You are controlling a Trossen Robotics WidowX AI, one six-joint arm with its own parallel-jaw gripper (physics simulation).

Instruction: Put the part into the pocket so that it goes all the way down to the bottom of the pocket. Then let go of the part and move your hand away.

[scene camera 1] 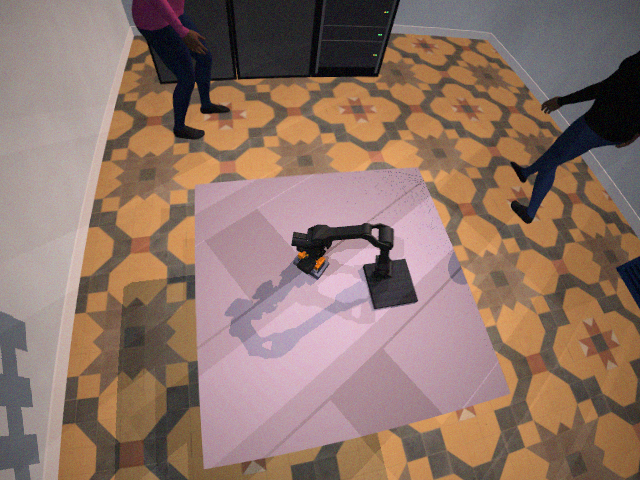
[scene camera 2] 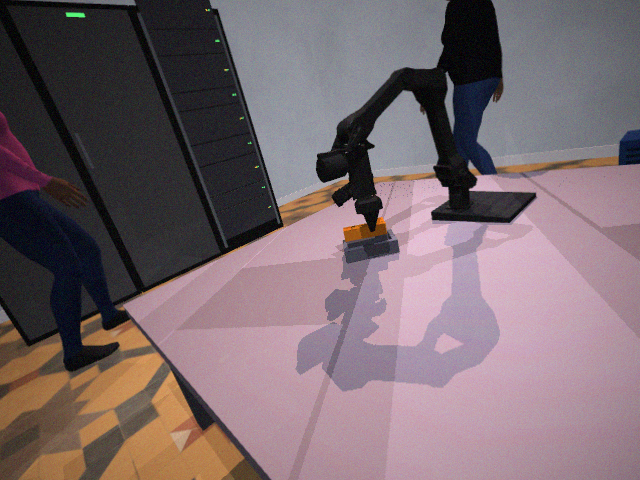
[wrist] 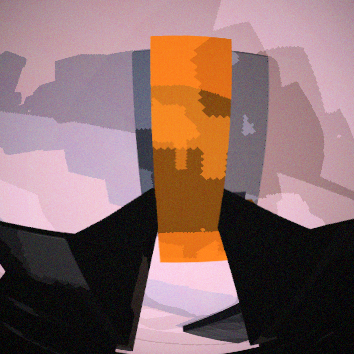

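Seen in the pictures: gripper, fingertip midpoint: (scene camera 1: 312,262) (scene camera 2: 372,229) (wrist: 186,195); arm's base, origin of the base link: (scene camera 1: 380,273) (scene camera 2: 459,205).
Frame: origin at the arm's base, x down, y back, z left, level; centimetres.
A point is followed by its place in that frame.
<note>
The orange part (scene camera 1: 320,264) {x -5.6, y -26.9, z -11.5 cm} (scene camera 2: 356,233) {x -4.7, y -33.0, z -16.6 cm} (wrist: 190,135) {x -5.9, y -31.4, z -16.9 cm} is at the grey block with the pocket (scene camera 1: 321,272) {x -1.1, y -26.7, z -9.3 cm} (scene camera 2: 373,251) {x 0.6, y -32.6, z -13.0 cm} (wrist: 250,100) {x -1.2, y -28.8, z -20.6 cm}, lined up with its length. In the scene camera 2 view most of the part stands above the block's rim. In the wrist view it covers the pocket opening, and grey walls show on both sides. Whether its underside is inside the pocket or just over it cannot be told. My gripper (scene camera 2: 372,228) {x -4.3, y -29.4, z -14.0 cm} (wrist: 186,195) {x -4.3, y -29.4, z -14.0 cm} is shut on the part, pointing down over the block; its fingertips are hard to make out in the scene camera 1 view.
The block stands on the pink table top (scene camera 1: 248,413) {x 2.4, y -74.6, z 35.4 cm} (scene camera 2: 491,413) {x 2.4, y -69.3, z 20.5 cm}. The arm's dark base plate (scene camera 1: 395,294) {x 0.8, y 2.4, z 11.7 cm} (scene camera 2: 491,206) {x 0.6, y -0.9, z 8.9 cm} is to the right of the block. Two people stand beyond the table, with dark cabinets (scene camera 1: 273,38) (scene camera 2: 82,129) behind.
</note>
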